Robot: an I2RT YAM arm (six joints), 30 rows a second.
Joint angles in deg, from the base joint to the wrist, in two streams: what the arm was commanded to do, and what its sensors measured. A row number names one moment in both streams.
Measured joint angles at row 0:
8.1 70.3 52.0 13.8 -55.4 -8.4
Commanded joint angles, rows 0 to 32:
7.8 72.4 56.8 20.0 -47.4 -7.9
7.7 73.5 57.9 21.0 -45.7 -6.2
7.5 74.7 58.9 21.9 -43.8 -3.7
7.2 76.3 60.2 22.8 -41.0 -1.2
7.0 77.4 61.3 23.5 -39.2 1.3
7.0 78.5 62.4 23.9 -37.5 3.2
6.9 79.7 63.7 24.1 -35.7 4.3
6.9 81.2 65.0 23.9 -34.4 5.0
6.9 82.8 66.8 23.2 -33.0 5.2
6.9 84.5 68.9 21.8 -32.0 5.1
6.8 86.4 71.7 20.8 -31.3 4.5
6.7 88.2 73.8 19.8 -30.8 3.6
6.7 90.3 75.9 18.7 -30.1 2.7
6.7 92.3 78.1 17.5 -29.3 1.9
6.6 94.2 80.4 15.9 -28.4 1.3
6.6 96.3 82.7 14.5 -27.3 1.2
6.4 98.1 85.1 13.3 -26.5 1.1
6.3 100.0 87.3 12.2 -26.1 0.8
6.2 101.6 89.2 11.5 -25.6 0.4
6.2 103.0 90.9 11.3 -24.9 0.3
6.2 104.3 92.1 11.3 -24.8 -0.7
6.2 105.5 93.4 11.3 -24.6 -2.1
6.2 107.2 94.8 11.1 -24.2 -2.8
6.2 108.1 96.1 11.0 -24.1 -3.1
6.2 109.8 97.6 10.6 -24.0 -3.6
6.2 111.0 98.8 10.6 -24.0 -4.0
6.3 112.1 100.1 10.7 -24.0 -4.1
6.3 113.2 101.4 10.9 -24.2 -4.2
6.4 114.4 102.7 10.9 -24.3 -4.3
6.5 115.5 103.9 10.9 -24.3 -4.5
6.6 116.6 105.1 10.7 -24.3 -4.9
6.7 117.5 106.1 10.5 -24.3 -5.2
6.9 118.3 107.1 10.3 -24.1 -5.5
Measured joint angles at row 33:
6.6 116.3 101.0 9.0 -24.8 -3.5
